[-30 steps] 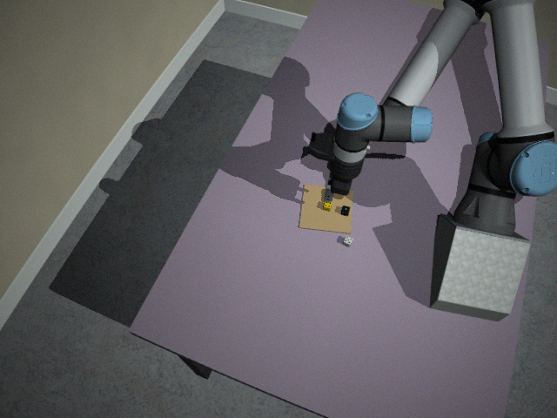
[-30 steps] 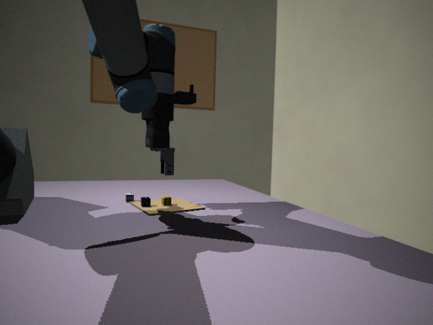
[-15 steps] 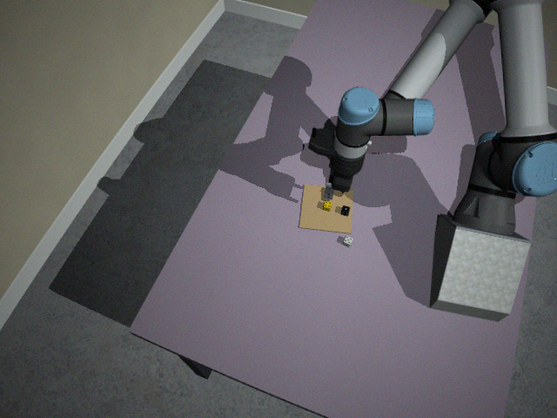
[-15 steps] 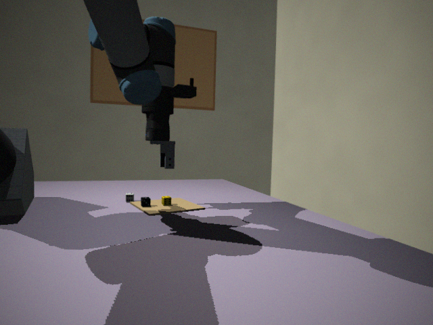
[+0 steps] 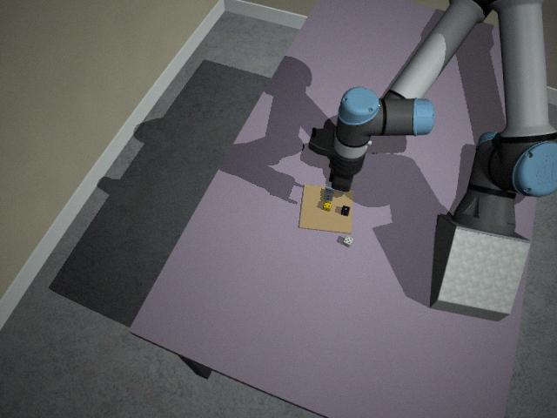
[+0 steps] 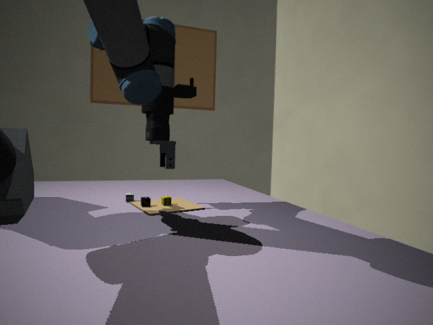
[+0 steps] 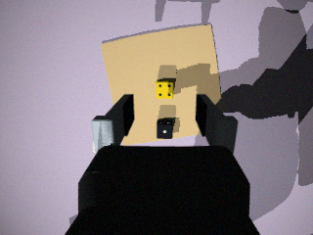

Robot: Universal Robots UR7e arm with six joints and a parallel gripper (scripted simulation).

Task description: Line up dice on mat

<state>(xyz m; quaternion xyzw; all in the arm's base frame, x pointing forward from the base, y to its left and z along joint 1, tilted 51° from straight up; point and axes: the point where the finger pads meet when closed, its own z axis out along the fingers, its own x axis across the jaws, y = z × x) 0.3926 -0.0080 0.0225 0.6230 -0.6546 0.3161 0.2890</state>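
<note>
Now: hand 10 cm above the white die, 9 cm to the right of it and 7 cm past it. From my hand the other things lie so: tan mat: 11 cm below; then yellow die: 10 cm below; then black die: 10 cm below, 5 cm behind.
</note>
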